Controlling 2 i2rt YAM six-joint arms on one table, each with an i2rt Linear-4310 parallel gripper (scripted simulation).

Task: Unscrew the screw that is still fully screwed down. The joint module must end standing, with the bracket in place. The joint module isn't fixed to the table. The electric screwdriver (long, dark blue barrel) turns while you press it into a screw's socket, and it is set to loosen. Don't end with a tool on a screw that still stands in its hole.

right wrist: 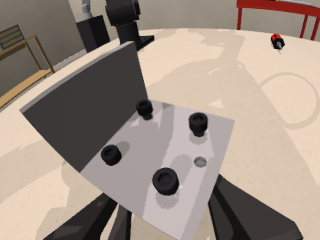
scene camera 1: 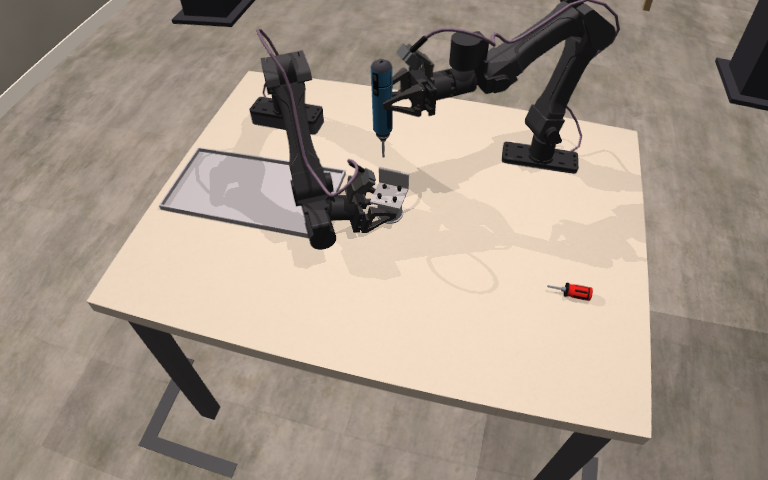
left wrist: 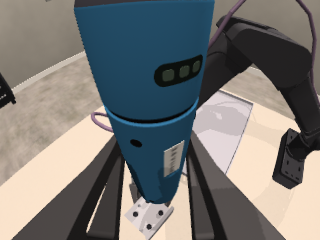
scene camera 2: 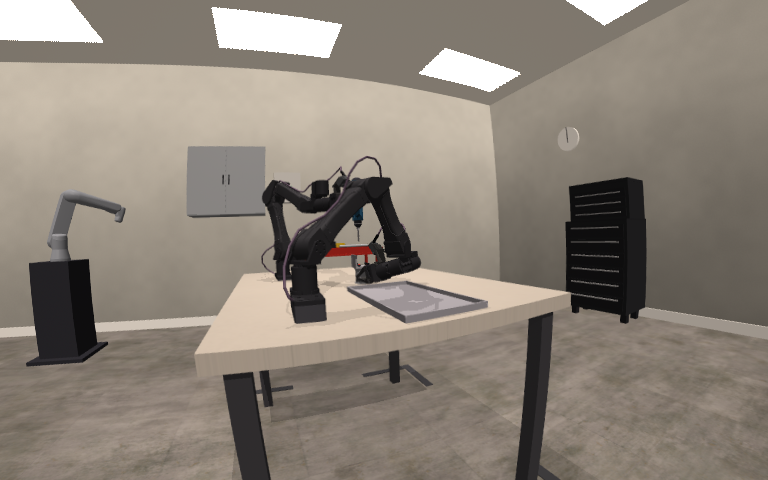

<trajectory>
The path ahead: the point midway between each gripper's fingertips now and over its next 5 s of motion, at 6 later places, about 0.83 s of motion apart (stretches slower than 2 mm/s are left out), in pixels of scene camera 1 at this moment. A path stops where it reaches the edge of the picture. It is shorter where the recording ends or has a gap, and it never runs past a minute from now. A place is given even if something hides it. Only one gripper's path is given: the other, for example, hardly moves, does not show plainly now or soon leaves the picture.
The left gripper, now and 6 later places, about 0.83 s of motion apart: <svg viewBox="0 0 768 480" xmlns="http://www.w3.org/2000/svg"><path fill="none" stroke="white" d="M378 100L379 98L379 108L379 117L379 121L379 123L379 123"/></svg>
</trajectory>
